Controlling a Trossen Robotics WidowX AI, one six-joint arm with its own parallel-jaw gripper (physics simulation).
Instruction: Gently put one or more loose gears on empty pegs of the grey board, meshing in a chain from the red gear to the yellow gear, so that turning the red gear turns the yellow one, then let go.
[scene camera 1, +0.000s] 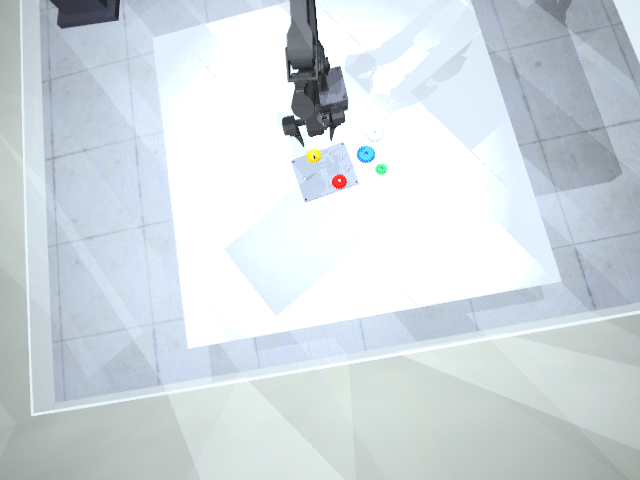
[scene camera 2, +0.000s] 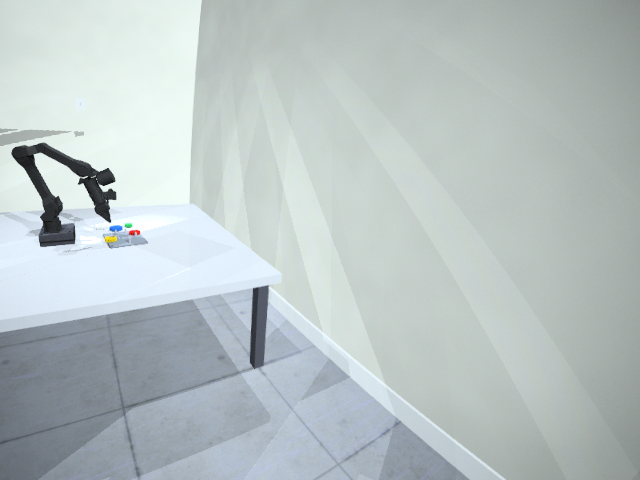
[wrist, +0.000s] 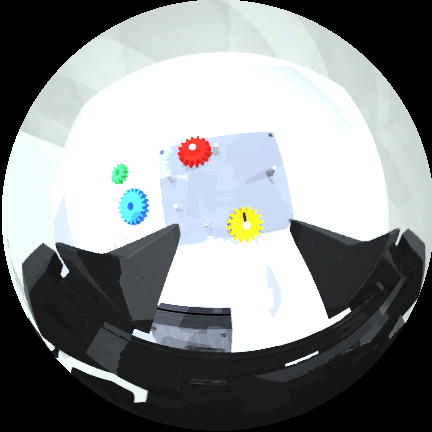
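Pixels of known places: gripper, between the fingertips: (scene camera 1: 317, 143) (scene camera 2: 110, 220) (wrist: 236, 227); arm's base, origin of its link: (scene camera 1: 318, 84) (scene camera 2: 52, 230).
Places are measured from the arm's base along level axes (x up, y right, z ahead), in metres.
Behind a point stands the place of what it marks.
Note:
The grey board (scene camera 1: 315, 187) @[x -0.048, y 0.031, z 0.372 m] (scene camera 2: 136, 241) @[x -0.048, y 0.059, z 0.371 m] (wrist: 240, 155) @[x -0.048, y 0.017, z 0.362 m] lies on the table. The red gear (scene camera 1: 336, 183) @[x -0.033, y -0.046, z 0.369 m] (scene camera 2: 134, 232) @[x -0.034, y -0.038, z 0.360 m] (wrist: 200, 157) @[x -0.034, y -0.043, z 0.346 m] and the yellow gear (scene camera 1: 310, 155) @[x -0.032, y 0.043, z 0.255 m] (scene camera 2: 110, 239) @[x -0.036, y 0.048, z 0.255 m] (wrist: 237, 227) @[x -0.033, y 0.022, z 0.248 m] sit on its pegs, apart. Several pegs stand empty, one (wrist: 271, 171) @[x -0.033, y 0.065, z 0.337 m] at the side away from the loose gears. The blue gear (scene camera 1: 361, 155) @[x -0.040, y -0.143, z 0.267 m] (scene camera 2: 115, 228) @[x -0.040, y -0.136, z 0.261 m] (wrist: 140, 207) @[x -0.039, y -0.136, z 0.260 m], the small green gear (scene camera 1: 378, 169) @[x -0.040, y -0.200, z 0.325 m] (scene camera 2: 128, 225) @[x -0.044, y -0.198, z 0.323 m] (wrist: 116, 175) @[x -0.045, y -0.216, z 0.317 m] and a washed-out white gear (scene camera 1: 374, 138) @[x -0.042, y -0.194, z 0.205 m] lie beside the board. My gripper (scene camera 1: 316, 141) @[x 0.047, y 0.010, z 0.255 m] (scene camera 2: 109, 221) @[x 0.047, y 0.010, z 0.255 m] (wrist: 236, 227) @[x 0.047, y 0.010, z 0.255 m] is open and empty, above the board's yellow-gear side.
The arm's base (scene camera 1: 333, 86) @[x 0.002, y -0.055, z 0.017 m] (scene camera 2: 56, 235) @[x -0.008, y 0.045, z 0.025 m] (wrist: 192, 330) @[x 0.001, y -0.025, z 0.081 m] stands on the white table (scene camera 1: 217, 299) @[x -0.056, y 0.409, z 0.765 m] (scene camera 2: 196, 279) @[x -0.056, y 0.499, z 0.594 m] behind the board. A dark object (scene camera 1: 87, 15) stands at the upper left of the first scene view. A wall (scene camera 2: 413, 206) rises past the table's end.

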